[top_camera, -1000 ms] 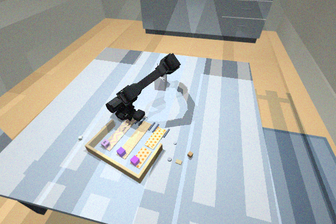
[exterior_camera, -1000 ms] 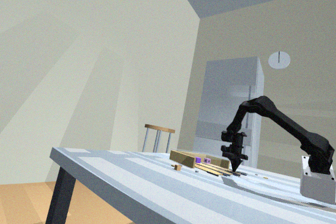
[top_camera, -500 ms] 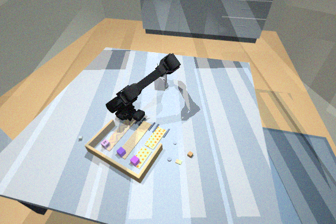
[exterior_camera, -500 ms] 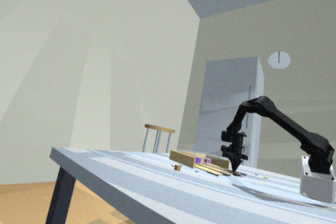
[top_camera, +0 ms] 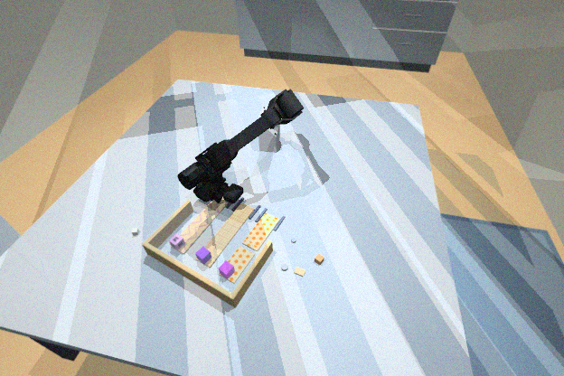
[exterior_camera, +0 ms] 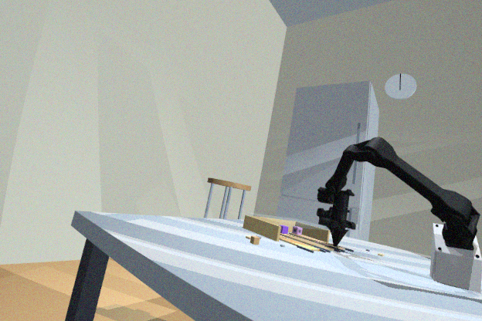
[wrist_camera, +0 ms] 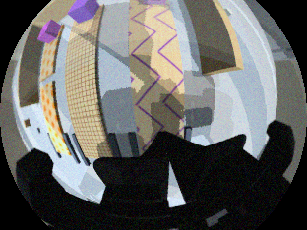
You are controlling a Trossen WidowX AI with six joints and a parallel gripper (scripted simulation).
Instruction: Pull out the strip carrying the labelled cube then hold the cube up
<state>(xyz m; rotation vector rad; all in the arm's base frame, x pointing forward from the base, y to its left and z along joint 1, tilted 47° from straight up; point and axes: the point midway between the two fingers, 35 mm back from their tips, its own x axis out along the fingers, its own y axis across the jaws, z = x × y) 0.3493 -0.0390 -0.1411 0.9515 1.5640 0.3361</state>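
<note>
My gripper tip is now 8 cm short of the zigzag-patterned strip and 3 cm to the left of it. Also, from my gripper tip: tan block (18 cm ahead, 35 cm to the left); then purple labelled cube (18 cm ahead, 8 cm to the right, 2 cm above).
</note>
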